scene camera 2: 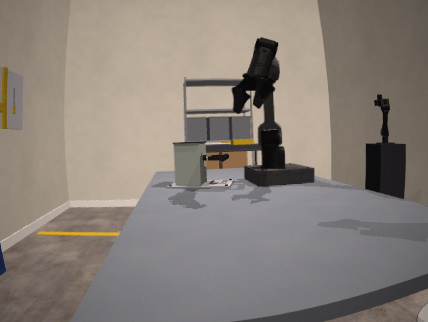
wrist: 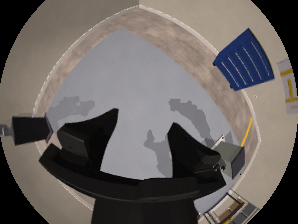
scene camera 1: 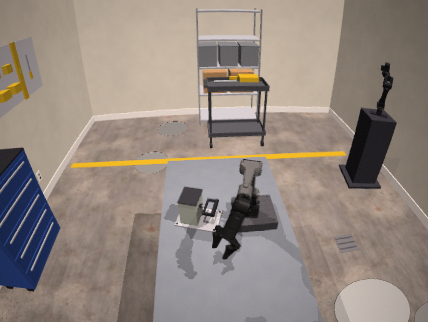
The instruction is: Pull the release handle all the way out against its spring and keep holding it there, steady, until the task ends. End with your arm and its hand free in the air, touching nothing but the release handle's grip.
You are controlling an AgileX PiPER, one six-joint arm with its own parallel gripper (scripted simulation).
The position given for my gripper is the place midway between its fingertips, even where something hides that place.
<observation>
In view: my gripper (scene camera 2: pixel 246 109).
My gripper also shows in the wrist view (wrist: pixel 144 122).
</observation>
